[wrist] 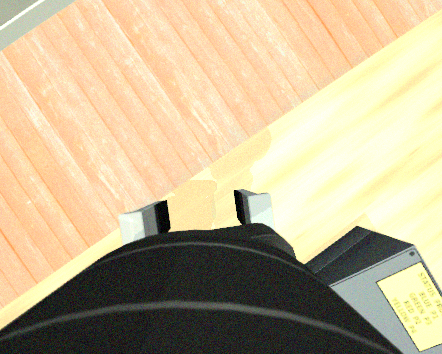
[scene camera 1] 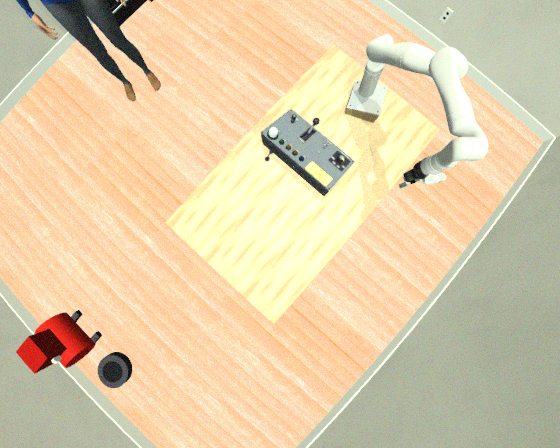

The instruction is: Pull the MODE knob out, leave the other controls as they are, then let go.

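Seen in the pictures: gripper, between the fingertips: (wrist: 202, 209) (scene camera 1: 405, 184); arm's base, origin of its link: (scene camera 1: 366, 90).
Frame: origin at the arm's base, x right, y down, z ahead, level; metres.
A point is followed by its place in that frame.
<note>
A grey control panel (scene camera 1: 316, 153) {x -0.027, y -0.030, z 0.521 m} (wrist: 362, 287) {x -0.193, y -0.042, z 0.560 m} lies on the pale wooden table (scene camera 1: 260, 260) {x -0.177, y 0.074, z 1.192 m} (wrist: 350, 125) {x -0.396, y 0.075, z 0.764 m}. In the scene view it carries a white ball knob (scene camera 1: 273, 132) {x 0.211, y -0.106, z 0.611 m}, a small dark knob (scene camera 1: 293, 118) {x 0.202, y -0.046, z 0.451 m}, a black-tipped lever (scene camera 1: 316, 121) {x 0.080, y -0.086, z 0.403 m}, a row of small coloured buttons and a dark square with a knob (scene camera 1: 341, 159) {x -0.157, y -0.047, z 0.464 m}. Their lettering is unreadable, so I cannot tell which is the MODE knob. My gripper (scene camera 1: 403, 185) {x -0.466, y -0.223, z 0.444 m} (wrist: 202, 209) {x -0.466, y -0.223, z 0.444 m} is open and empty, off the panel's right side by the table's edge. In the wrist view, one panel corner with a yellow label (wrist: 412, 305) {x -0.126, y -0.059, z 0.606 m} shows.
The arm's base (scene camera 1: 367, 100) {x -0.045, y -0.003, z 0.049 m} stands on the table behind the panel. A small lever (scene camera 1: 267, 158) {x 0.193, y 0.060, z 0.699 m} sticks out from the panel's left front side. A person's legs (scene camera 1: 95, 45) are at the upper left. A red object (scene camera 1: 70, 340) and a dark round object (scene camera 1: 115, 370) are at the lower left.
</note>
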